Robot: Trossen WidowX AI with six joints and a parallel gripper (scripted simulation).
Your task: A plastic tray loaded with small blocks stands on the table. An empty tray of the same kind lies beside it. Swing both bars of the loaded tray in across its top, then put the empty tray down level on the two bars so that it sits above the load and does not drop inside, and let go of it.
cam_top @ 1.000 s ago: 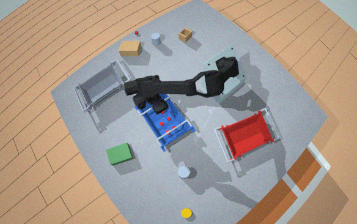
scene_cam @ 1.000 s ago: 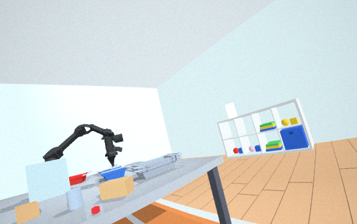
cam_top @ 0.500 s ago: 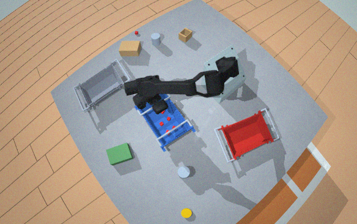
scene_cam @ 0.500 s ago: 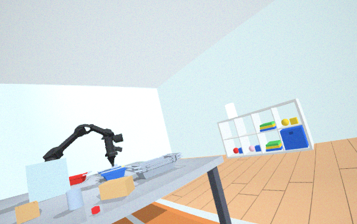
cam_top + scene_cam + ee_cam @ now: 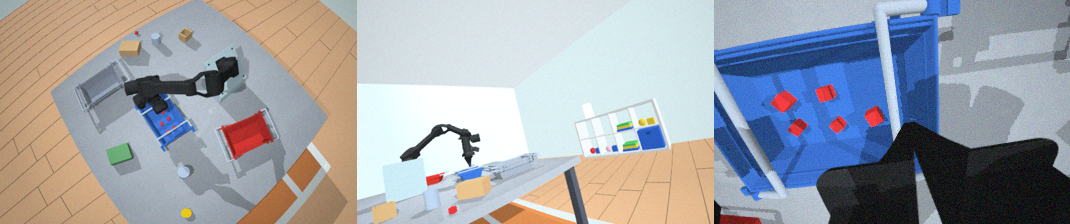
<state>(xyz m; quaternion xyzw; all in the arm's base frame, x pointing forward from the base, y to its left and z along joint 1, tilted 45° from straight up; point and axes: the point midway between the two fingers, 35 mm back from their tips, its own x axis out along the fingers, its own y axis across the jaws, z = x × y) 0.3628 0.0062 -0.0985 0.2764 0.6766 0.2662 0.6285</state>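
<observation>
Now: the red tray 400 mm to the left of my gripper tip, 280 mm behind it and 40 mm below it. Also, from my gripper tip: yellow disc: 530 mm to the left, 190 mm ahead, 80 mm below; green block: 290 mm ahead, 100 mm to the left, 70 mm below; small open box: 420 mm behind, 300 mm to the right, 70 mm below.
</observation>
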